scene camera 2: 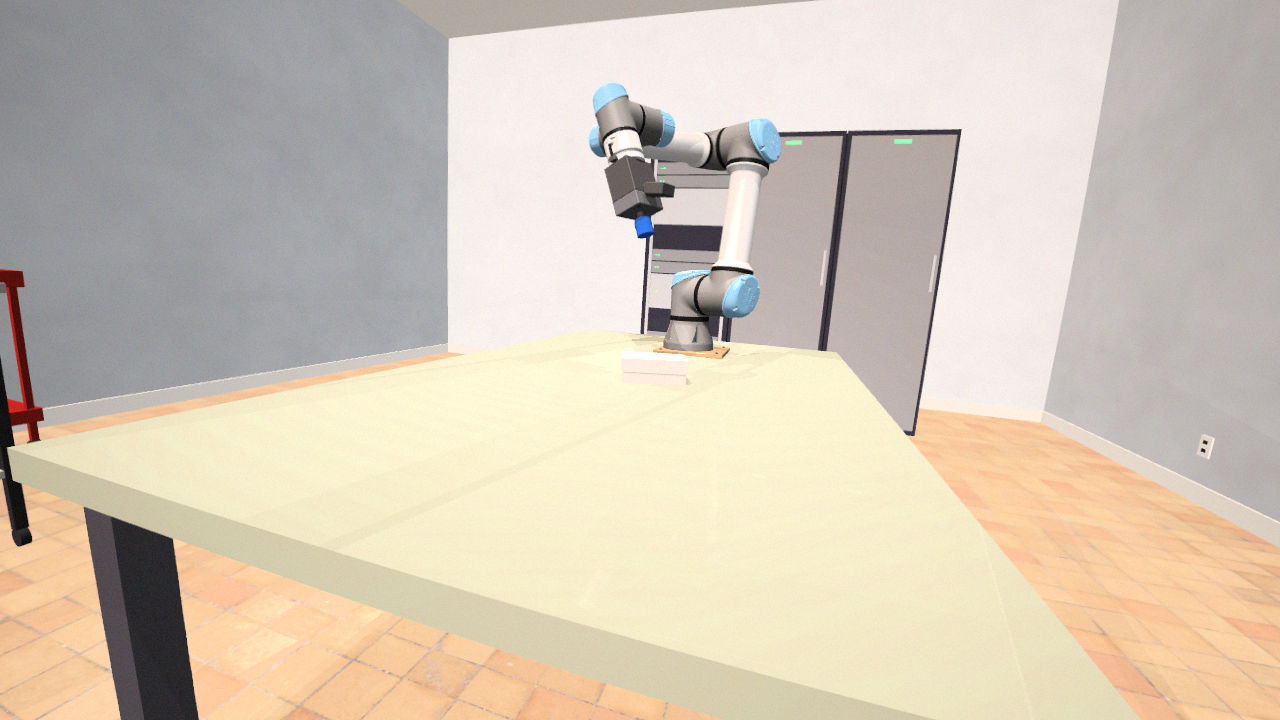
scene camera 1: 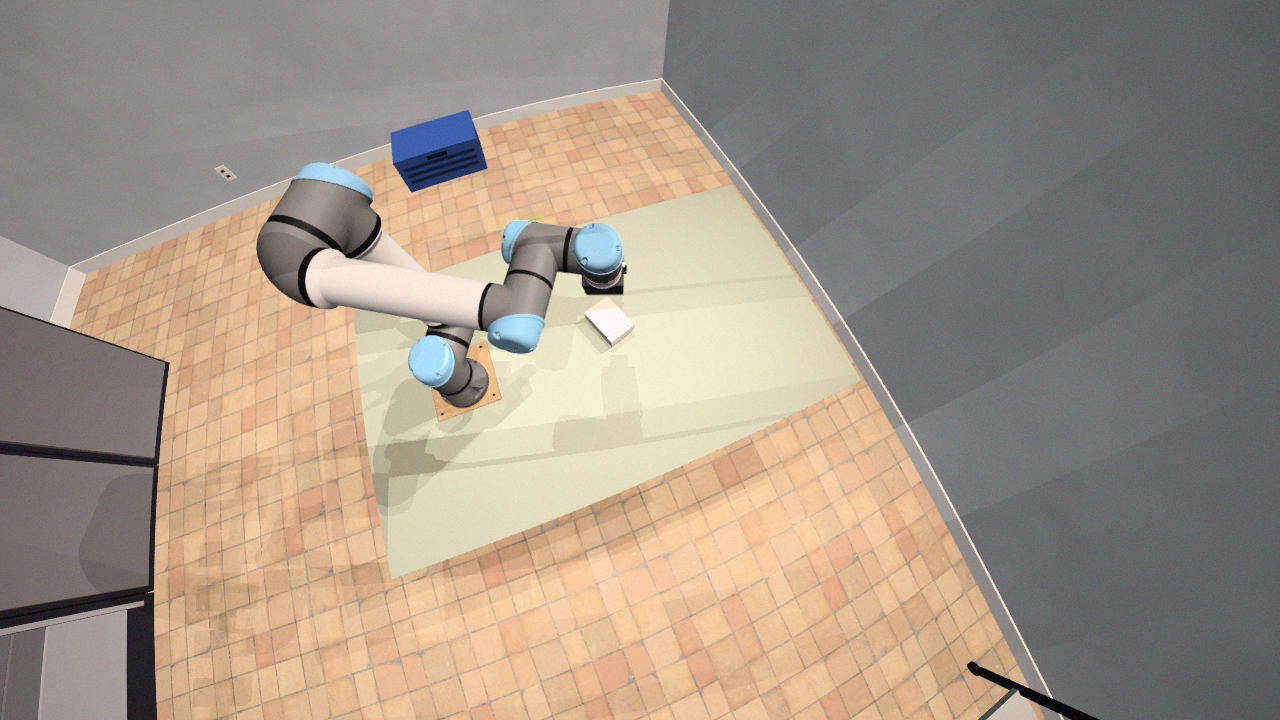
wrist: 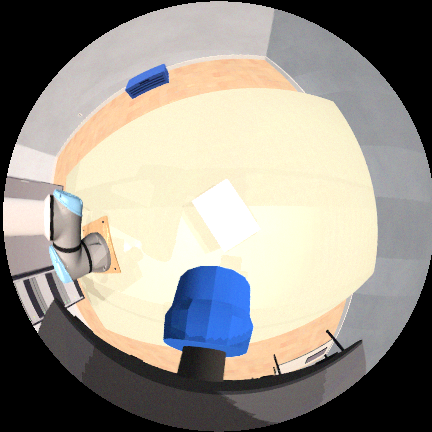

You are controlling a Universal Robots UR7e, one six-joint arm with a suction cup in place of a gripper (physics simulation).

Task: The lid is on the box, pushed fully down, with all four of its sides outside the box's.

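Pixels of known places: hand at its tool point: [scene camera 2: 646, 235] [wrist: 213, 290]; arm's base at its link origin: [scene camera 2: 687, 348] [scene camera 1: 465, 383] [wrist: 98, 251].
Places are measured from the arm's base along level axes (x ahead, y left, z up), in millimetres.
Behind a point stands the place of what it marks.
Note:
The white lid [scene camera 1: 609, 320] @[x 470, y 85, z 41 mm] [scene camera 2: 655, 356] @[x 472, y 95, z 42 mm] [wrist: 226, 215] @[x 472, y 89, z 42 mm] lies level on top of the box [scene camera 2: 654, 379] @[x 508, y 112, z 2 mm] on the table. In scene camera 2 a thin level seam runs between the lid's side and the box's side below it, with the edges about flush at both ends. The far sides are hidden, and whether every lid side is outside the box's is too small to tell. My gripper [scene camera 2: 644, 229] [wrist: 212, 295], a blue suction cup under a black body, is off and bare. It hangs tilted, high above the lid and apart from it.
The pale table [scene camera 1: 716, 268] @[x 885, y 233, z -8 mm] [scene camera 2: 537, 492] @[x 1016, y 216, z -8 mm] bears the arm's wooden base plate [scene camera 1: 492, 383] @[x 85, y -19, z 1 mm] [scene camera 2: 721, 352] @[x 26, y 112, z 3 mm]. A blue drawer cabinet [scene camera 1: 438, 150] [wrist: 148, 81] stands on the floor by the wall. A red-framed cart [scene camera 2: 19, 344] stands left of the table; tall grey cabinets [scene camera 2: 899, 268] stand behind the arm.

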